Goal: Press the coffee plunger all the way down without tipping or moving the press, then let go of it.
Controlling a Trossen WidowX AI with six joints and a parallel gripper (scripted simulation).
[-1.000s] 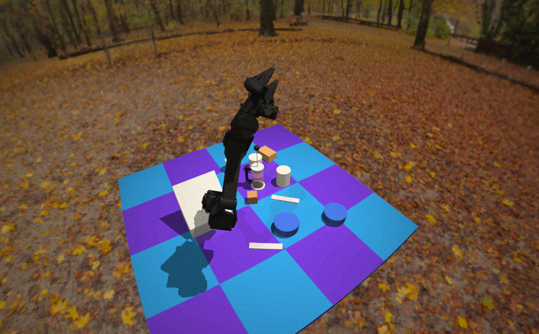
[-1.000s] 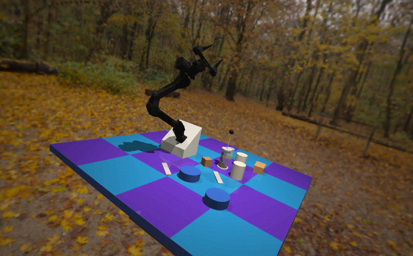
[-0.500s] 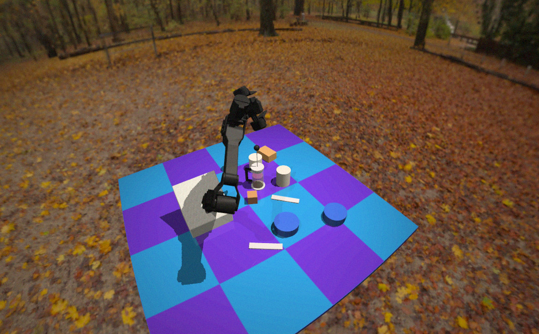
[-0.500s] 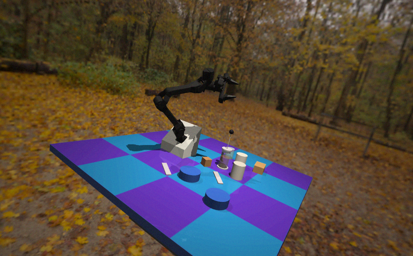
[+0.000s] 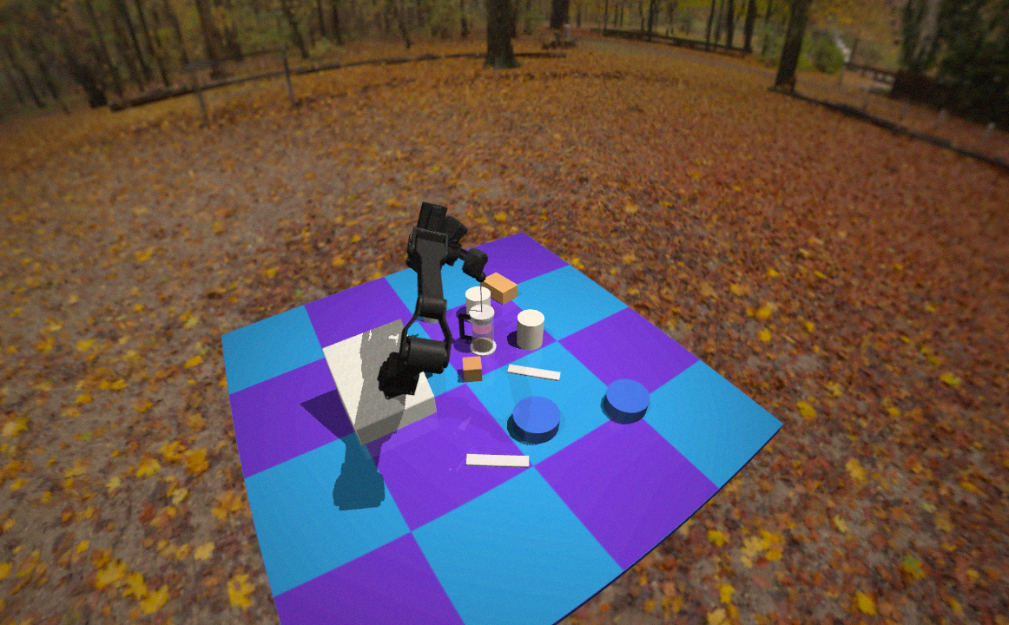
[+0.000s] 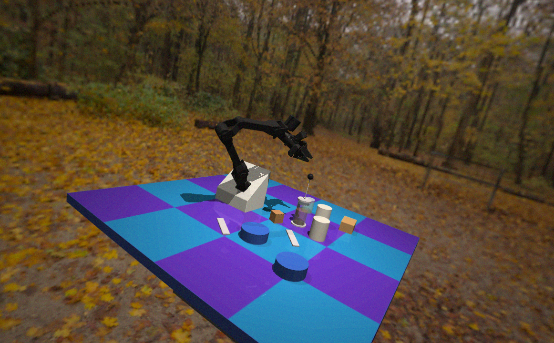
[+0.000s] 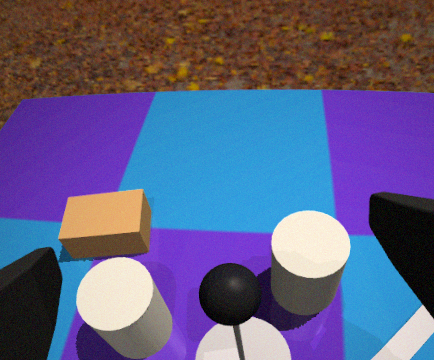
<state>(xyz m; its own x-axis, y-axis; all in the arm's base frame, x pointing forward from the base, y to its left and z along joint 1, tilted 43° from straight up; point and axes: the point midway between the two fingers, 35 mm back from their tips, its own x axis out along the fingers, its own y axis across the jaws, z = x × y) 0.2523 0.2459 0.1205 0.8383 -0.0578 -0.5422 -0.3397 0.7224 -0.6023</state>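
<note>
Now: gripper tip 1 cm short of the coffee press, 2 cm to the right of it and 21 cm above it. From my gripper tip the other things lie so: orange block (20 cm ahead, 22 cm to the left, 31 cm below); orange cube (6 cm behind, 8 cm to the right, 31 cm below).
</note>
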